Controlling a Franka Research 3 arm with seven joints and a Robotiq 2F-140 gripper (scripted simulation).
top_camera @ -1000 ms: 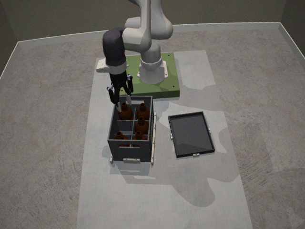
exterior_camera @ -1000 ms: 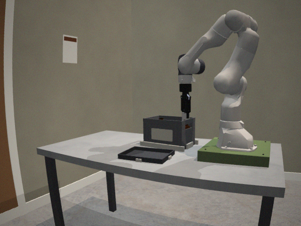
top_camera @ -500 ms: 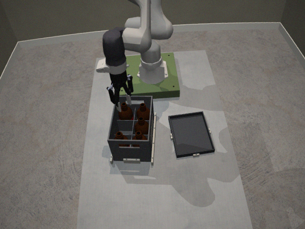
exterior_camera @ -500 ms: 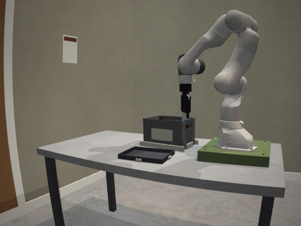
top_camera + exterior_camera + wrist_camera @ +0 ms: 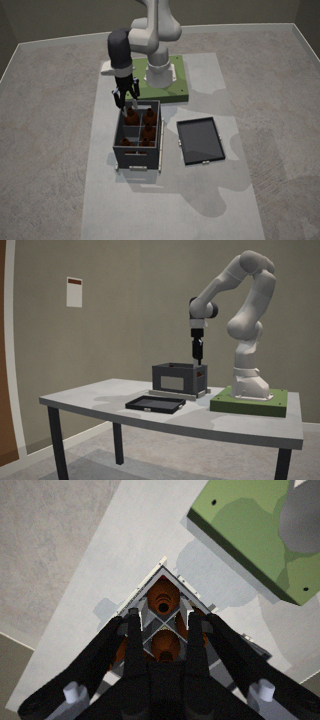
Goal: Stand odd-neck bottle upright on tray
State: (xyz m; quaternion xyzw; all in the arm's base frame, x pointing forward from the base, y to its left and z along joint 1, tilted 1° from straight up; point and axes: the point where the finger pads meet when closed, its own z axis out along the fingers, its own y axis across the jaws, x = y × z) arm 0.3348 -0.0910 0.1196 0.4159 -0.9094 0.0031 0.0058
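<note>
Right now the brown bottle is 90 mm below my hand. The rest, counted from my hand: black tray: 340 mm to the left, 160 mm below, 40 mm ahead; dark grey crate: 90 mm below, 90 mm ahead, 50 mm to the left; glass bottle: 180 mm ahead, 90 mm below, 10 mm to the left.
</note>
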